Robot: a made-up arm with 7 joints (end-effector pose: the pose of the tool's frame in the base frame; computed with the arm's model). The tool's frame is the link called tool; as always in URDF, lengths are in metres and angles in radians. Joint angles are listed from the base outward.
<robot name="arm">
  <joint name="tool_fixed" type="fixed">
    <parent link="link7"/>
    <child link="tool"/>
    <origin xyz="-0.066 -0.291 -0.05" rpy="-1.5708 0 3.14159"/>
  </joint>
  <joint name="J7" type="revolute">
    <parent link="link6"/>
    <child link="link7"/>
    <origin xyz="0.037 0.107 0.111" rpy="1.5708 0 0"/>
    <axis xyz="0 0 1"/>
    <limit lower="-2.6" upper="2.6"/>
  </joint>
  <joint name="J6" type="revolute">
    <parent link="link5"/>
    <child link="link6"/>
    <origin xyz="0.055 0.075 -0.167" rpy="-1.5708 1.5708 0"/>
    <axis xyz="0 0 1"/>
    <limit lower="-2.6" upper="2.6"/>
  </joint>
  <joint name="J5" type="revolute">
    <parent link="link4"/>
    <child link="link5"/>
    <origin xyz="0.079 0.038 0.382" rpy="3.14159 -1.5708 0"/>
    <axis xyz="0 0 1"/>
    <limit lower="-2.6" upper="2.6"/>
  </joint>
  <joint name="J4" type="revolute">
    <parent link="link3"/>
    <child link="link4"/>
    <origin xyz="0.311 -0.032 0.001" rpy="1.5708 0 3.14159"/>
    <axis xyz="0 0 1"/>
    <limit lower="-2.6" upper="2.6"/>
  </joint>
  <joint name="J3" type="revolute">
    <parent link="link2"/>
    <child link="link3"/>
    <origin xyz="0.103 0.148 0.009" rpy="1.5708 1.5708 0"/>
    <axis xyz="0 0 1"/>
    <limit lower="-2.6" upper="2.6"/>
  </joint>
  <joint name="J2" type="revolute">
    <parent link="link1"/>
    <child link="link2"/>
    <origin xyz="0.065 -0.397 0.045" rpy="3.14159 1.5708 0"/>
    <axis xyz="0 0 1"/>
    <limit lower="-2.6" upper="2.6"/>
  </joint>
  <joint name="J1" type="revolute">
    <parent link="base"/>
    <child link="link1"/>
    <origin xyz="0 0 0.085" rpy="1.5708 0 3.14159"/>
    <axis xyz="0 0 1"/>
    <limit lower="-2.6" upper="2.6"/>
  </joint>
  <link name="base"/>
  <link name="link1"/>
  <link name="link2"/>
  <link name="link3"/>
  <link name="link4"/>
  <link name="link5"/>
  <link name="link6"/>
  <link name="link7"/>
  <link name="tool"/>
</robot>
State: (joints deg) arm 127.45 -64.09 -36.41 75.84 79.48 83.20 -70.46
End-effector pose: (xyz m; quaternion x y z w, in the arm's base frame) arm -0.0090 -0.1929 0.3704 0.1110 0.9385 -0.2344 0.2279
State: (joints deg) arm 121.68 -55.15 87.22 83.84 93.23 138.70 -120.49
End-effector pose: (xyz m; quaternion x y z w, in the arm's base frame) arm -0.2826 -0.3046 0.3967 0.1244 -0.2322 0.1212 0.9570
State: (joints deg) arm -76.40 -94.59 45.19 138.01 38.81 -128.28 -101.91
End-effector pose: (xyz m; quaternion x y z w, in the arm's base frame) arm 0.2519 -0.1913 0.1178 0.7848 0.3575 0.1107 0.4939
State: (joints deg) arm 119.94 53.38 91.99 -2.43 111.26 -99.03 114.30
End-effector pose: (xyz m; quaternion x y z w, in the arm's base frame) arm -0.9419 -0.0105 0.7012 -0.1044 0.3072 0.8625 0.3885
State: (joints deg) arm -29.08 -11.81 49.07 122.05 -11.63 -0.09 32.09
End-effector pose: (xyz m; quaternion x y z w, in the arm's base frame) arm 0.2741 -0.4967 -0.5499 0.2708 -0.9420 0.1958 0.0300
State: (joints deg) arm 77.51 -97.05 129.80 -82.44 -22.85 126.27 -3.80
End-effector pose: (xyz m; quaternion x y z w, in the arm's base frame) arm -0.4077 -0.0994 -0.3995 -0.3679 -0.0591 0.8851 0.2788
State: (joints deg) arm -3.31 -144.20 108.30 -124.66 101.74 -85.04 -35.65
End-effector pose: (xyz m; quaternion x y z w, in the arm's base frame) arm 0.3457 0.0216 -0.2358 -0.3533 0.6411 -0.6299 0.2595
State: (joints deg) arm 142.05 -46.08 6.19 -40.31 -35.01 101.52 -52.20
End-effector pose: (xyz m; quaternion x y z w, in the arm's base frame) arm 0.2162 -0.5050 0.0877 -0.8450 0.4854 0.0922 0.2045
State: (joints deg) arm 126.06 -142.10 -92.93 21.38 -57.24 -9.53 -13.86
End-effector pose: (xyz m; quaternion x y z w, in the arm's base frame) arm -0.1756 -0.2402 0.5328 -0.7655 -0.3742 0.3171 0.4164
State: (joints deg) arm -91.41 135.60 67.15 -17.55 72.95 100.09 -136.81
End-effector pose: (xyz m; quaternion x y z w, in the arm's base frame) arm 0.3909 0.6430 -0.1130 -0.6670 0.6026 0.4250 0.1063
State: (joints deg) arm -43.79 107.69 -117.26 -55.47 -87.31 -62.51 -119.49
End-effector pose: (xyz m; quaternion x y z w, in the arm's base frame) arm -0.5438 -0.0516 -0.0168 0.3704 -0.3839 -0.8391 0.1061
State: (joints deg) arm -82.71 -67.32 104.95 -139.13 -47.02 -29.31 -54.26
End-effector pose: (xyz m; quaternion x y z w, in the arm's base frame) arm 0.0317 -0.1872 0.3989 0.1846 -0.8470 0.3660 0.3384
